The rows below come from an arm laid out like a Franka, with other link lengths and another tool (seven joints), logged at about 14 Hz.
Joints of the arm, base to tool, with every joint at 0 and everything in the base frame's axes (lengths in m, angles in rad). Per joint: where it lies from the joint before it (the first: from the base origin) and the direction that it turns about. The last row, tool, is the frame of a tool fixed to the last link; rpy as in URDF.
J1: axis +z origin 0 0 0.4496
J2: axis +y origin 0 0 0
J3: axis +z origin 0 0 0.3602
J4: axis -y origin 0.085 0 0
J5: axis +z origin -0.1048 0 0.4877
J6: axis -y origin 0 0 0
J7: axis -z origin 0.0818 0 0
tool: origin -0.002 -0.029 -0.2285 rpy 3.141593 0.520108 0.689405
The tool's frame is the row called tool.
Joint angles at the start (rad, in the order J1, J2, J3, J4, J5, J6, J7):
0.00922, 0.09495, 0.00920, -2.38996, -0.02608, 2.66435, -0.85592
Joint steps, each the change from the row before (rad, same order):
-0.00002, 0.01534, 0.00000, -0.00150, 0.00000, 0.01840, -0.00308
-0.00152, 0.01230, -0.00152, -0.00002, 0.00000, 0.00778, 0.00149
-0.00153, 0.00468, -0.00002, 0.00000, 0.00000, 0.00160, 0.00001
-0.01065, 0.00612, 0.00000, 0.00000, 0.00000, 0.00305, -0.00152
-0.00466, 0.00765, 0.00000, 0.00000, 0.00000, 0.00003, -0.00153
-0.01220, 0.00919, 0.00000, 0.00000, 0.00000, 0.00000, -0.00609
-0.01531, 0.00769, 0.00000, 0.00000, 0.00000, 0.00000, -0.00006
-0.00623, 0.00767, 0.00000, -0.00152, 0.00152, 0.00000, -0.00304
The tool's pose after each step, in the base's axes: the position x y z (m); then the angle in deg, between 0 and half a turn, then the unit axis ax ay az. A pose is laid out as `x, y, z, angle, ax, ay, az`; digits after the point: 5 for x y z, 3 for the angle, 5 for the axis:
0.64200, -0.00873, 0.26358, 151.330, 0.71212, 0.69093, -0.12451
0.64121, -0.01068, 0.25678, 151.552, 0.71303, 0.68963, -0.12653
0.64061, -0.01167, 0.25400, 151.686, 0.71315, 0.68926, -0.12777
0.63991, -0.01843, 0.25051, 151.867, 0.71578, 0.68611, -0.13003
0.63831, -0.02137, 0.24563, 152.183, 0.71584, 0.68545, -0.13313
0.63622, -0.02898, 0.23979, 152.560, 0.71665, 0.68377, -0.13738
0.63407, -0.03866, 0.23490, 152.991, 0.72068, 0.67861, -0.14179
0.63134, -0.04243, 0.22928, 153.417, 0.72100, 0.67755, -0.14525

